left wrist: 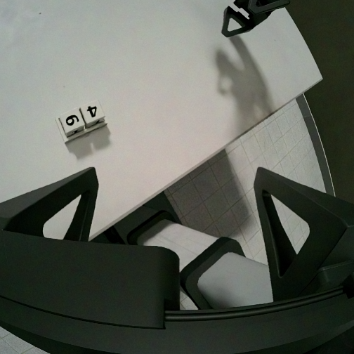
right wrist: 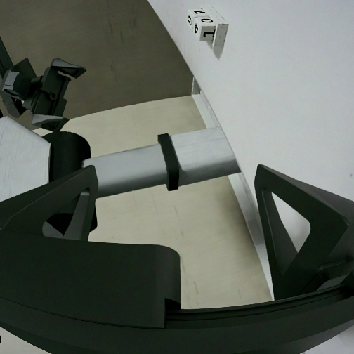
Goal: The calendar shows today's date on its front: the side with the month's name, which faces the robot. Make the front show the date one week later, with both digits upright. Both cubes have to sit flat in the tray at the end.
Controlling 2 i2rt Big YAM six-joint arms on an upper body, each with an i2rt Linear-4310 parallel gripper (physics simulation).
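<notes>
The calendar's white tray [left wrist: 61, 131] [right wrist: 221, 35] stands on the table, with two white cubes side by side in it. In the left wrist view, one cube [left wrist: 72, 121] shows a 6-or-9 shape and the other cube [left wrist: 93, 113] shows a 4, both turned sideways in the picture. In the right wrist view, the nearer cube [right wrist: 207, 33] shows a sideways 1, and 0, 7 and 6-or-9 shapes show on other faces; which faces are the front I cannot tell. The month's name is not readable. My left gripper [left wrist: 175, 175] [right wrist: 74, 92] and right gripper [right wrist: 175, 170] are open, empty and away from the calendar.
The white table [left wrist: 150, 90] [right wrist: 290, 90] ends in a slanting edge near the calendar. The robot's pale body column [right wrist: 200, 152] stands beside that edge. Part of the right arm's gripper shows at the left wrist view's upper right, with its shadow on the table.
</notes>
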